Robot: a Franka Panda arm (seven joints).
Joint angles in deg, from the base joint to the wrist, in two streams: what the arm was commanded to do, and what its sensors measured. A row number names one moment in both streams.
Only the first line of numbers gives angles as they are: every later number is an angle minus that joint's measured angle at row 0.
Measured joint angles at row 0:
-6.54 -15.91 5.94 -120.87 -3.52 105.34 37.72
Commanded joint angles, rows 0 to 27:
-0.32 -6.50 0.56 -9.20 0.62 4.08 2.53
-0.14 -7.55 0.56 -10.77 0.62 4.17 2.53
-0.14 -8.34 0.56 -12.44 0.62 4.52 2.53
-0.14 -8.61 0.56 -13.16 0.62 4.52 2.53
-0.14 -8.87 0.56 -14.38 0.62 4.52 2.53
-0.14 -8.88 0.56 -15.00 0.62 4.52 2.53
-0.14 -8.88 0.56 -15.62 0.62 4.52 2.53
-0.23 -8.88 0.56 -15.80 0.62 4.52 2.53
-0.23 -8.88 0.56 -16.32 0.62 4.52 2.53
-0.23 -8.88 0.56 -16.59 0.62 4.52 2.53
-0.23 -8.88 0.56 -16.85 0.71 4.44 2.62
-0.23 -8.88 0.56 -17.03 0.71 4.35 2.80
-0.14 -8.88 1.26 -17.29 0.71 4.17 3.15
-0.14 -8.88 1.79 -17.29 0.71 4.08 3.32
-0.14 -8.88 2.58 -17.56 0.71 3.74 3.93
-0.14 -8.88 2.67 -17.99 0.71 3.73 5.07
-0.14 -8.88 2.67 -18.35 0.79 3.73 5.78
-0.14 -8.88 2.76 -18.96 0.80 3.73 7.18
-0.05 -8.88 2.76 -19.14 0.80 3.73 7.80
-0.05 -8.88 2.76 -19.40 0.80 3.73 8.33
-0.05 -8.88 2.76 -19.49 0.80 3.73 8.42
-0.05 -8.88 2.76 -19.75 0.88 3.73 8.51
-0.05 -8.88 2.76 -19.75 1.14 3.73 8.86
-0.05 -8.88 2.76 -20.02 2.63 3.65 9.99
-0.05 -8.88 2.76 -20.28 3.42 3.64 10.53
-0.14 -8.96 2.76 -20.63 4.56 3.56 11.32
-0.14 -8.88 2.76 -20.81 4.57 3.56 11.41
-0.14 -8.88 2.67 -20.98 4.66 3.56 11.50
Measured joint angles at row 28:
0.25 -7.69 2.20 -19.50 2.87 3.24 9.67
